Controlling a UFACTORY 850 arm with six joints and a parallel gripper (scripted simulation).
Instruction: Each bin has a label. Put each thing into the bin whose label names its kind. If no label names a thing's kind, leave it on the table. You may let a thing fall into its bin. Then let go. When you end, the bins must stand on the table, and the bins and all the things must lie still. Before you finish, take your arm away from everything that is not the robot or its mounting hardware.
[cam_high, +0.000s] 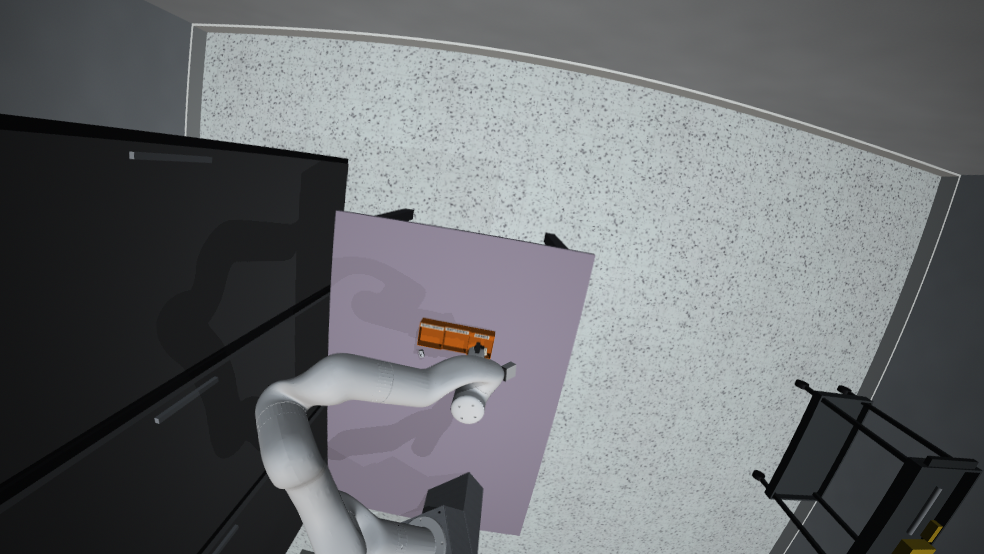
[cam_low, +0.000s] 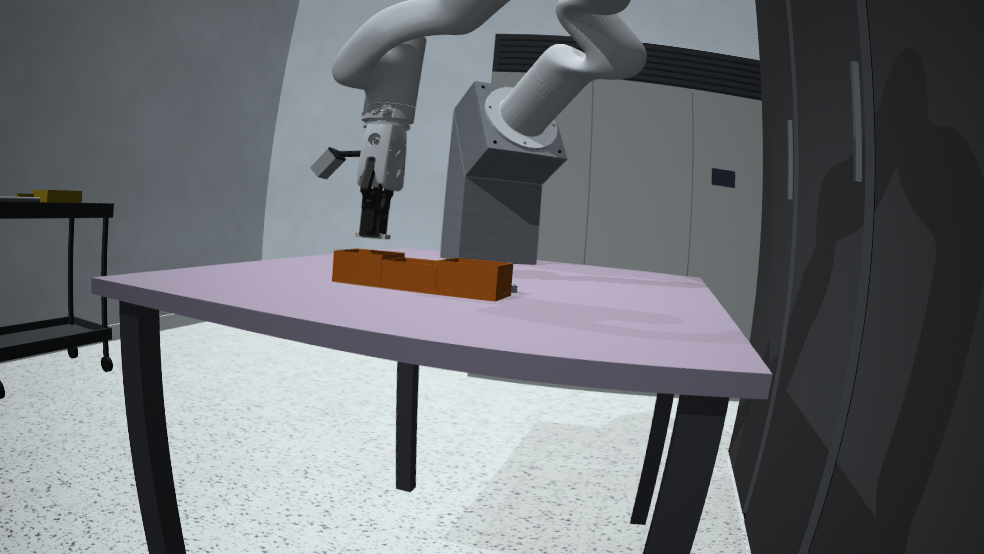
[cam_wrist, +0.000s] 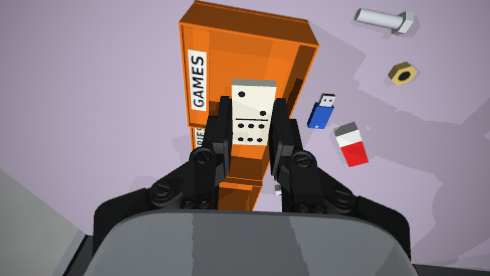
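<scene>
My gripper is now 20 mm above the white domino. Also, from my hand: grey bolt (90 mm to the right, 80 mm below, 60 mm behind); then orange bins (80 mm to the left, 70 mm below, 30 mm behind); then blue USB stick (90 mm below, 90 mm behind).
</scene>
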